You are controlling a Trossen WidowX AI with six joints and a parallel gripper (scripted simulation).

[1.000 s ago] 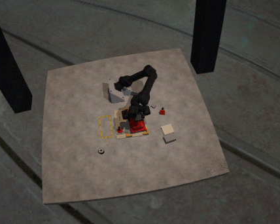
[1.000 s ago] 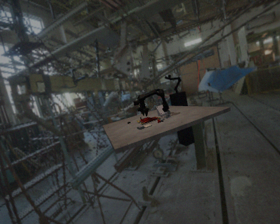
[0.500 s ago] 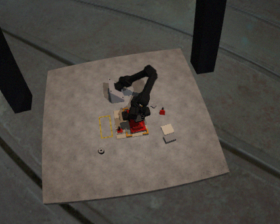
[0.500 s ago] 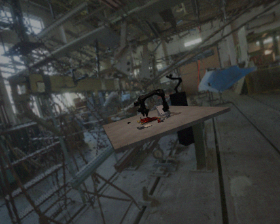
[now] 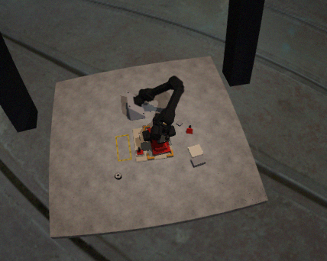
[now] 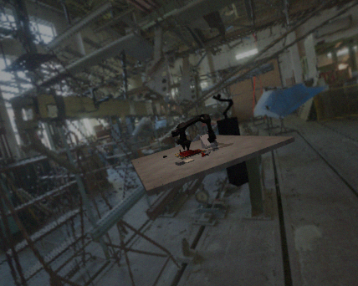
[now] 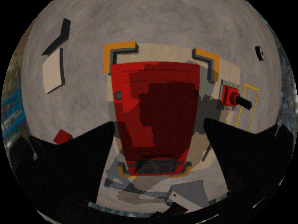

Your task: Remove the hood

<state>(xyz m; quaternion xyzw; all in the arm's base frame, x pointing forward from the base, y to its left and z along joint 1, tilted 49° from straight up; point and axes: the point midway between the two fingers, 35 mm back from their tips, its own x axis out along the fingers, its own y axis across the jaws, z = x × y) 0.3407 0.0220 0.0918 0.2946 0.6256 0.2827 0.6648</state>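
The red hood lies 20 mm below my gripper tip. From my gripper tip the other things lie so: dark ring 150 mm ahead, 280 mm to the right, 50 mm below.
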